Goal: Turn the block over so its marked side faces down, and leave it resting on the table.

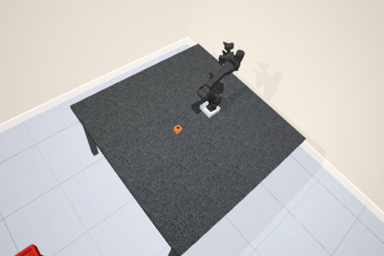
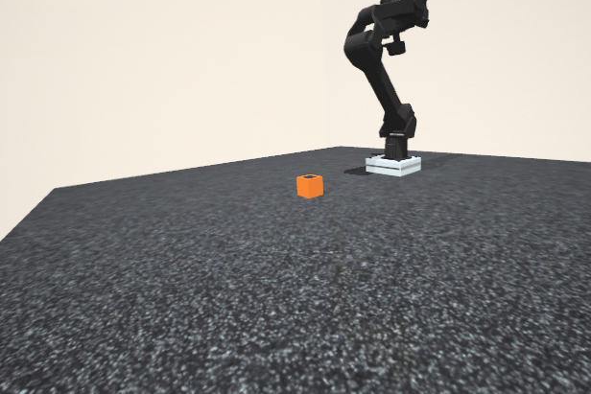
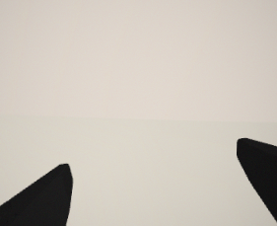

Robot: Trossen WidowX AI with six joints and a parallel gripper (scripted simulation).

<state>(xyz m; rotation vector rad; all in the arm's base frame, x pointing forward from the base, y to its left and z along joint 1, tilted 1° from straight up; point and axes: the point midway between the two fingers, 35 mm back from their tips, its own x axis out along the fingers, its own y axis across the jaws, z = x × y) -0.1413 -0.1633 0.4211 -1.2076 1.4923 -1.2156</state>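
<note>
Right now my gripper tip is 47 cm short of the orange block, 43 cm above it and 21 cm to the right of it.
</note>
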